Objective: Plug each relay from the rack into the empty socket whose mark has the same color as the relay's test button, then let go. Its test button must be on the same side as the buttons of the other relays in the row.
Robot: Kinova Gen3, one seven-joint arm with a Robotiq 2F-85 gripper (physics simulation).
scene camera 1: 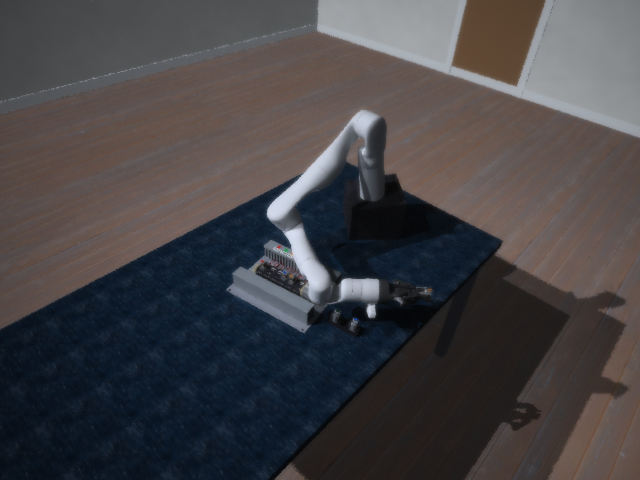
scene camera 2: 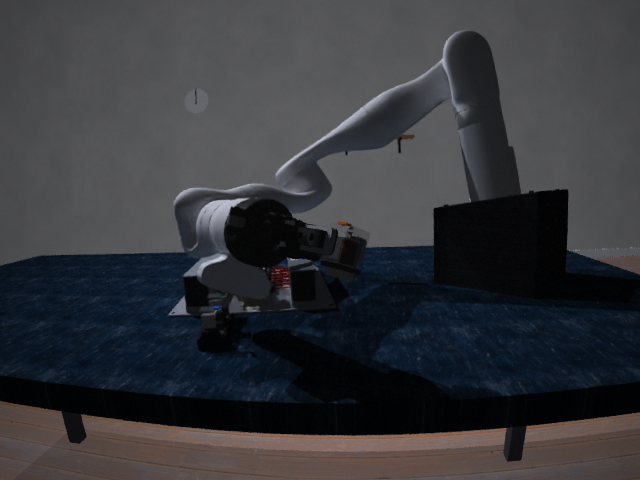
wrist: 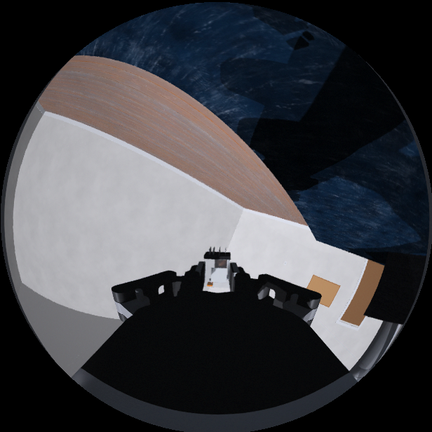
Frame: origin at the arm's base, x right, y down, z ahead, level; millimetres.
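Seen in the pictures: gripper, fingertip midpoint: [scene camera 1: 429,293] [scene camera 2: 348,246]; arm's base at its link origin: [scene camera 1: 372,194] [scene camera 2: 493,199].
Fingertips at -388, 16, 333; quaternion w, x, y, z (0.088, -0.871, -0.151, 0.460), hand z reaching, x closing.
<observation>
Pixels of each thing's top centre, then the offset from my fingertips to it, as dx, dy, dz. "pt": a spot on its surface instead. Level surfaces: height alone.
- clear-cased relay with an orange test button, top centre: [scene camera 2: 343,221] [scene camera 1: 430,289] +1, -20, +3
- rack at a spot on its surface: [scene camera 1: 355,333] pt +144, +128, +170
- relay with a blue button, top centre: [scene camera 2: 210,307] [scene camera 1: 354,320] +160, +93, +155
- relay with a green button, top centre: [scene camera 2: 217,294] [scene camera 1: 336,312] +224, +93, +158
- socket row at its top centre: [scene camera 1: 281,276] +467, +110, +127
- long grey duct at its top centre: [scene camera 2: 210,259] [scene camera 1: 272,288] +439, +79, +211
- grey block with coloured spots, surface spot: [scene camera 1: 270,246] pt +573, +79, +56
- blue table at its surface level: dy +142
My gripper [scene camera 1: 424,293] [scene camera 2: 334,244] [wrist: 216,269] is shut on a clear-cased relay with an orange test button [scene camera 1: 429,290] [scene camera 2: 355,250] [wrist: 220,274]. It holds the relay sideways above the table, to the right of the rack in scene camera 1. In the wrist view the pins point up and the orange button is low on the left. The rack [scene camera 1: 355,333] [scene camera 2: 210,341] holds a relay with a blue button [scene camera 1: 354,324] [scene camera 2: 211,320] and a relay with a green button [scene camera 1: 336,316]. The socket row [scene camera 1: 273,274] is partly hidden behind my arm; its empty sockets cannot be told apart.
A long grey duct [scene camera 1: 271,298] runs along the socket row's near side in scene camera 1. Another grey block with coloured spots [scene camera 1: 270,246] stands behind the row. The black robot base [scene camera 1: 374,217] [scene camera 2: 496,242] stands on the blue table [scene camera 1: 155,361] [scene camera 2: 103,351].
</observation>
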